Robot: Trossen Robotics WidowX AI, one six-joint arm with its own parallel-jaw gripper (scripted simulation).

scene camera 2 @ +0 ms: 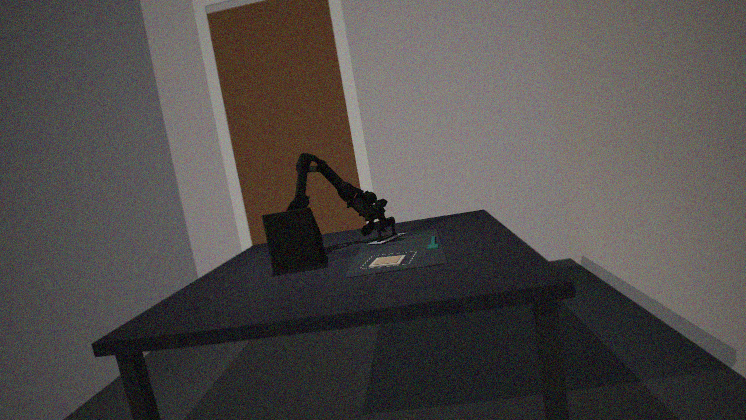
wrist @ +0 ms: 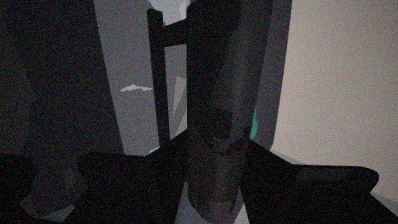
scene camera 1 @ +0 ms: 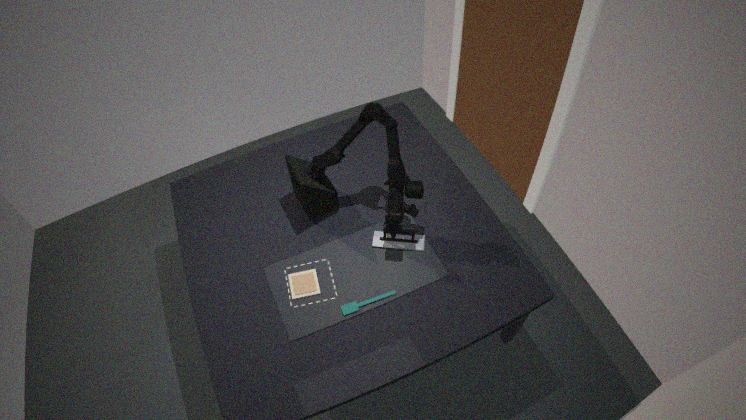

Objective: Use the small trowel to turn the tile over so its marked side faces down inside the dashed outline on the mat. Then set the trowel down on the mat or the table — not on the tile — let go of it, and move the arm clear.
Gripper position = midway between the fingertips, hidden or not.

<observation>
In view: the gripper [wrist: 211,131] and a tan tile [scene camera 1: 302,284].
</observation>
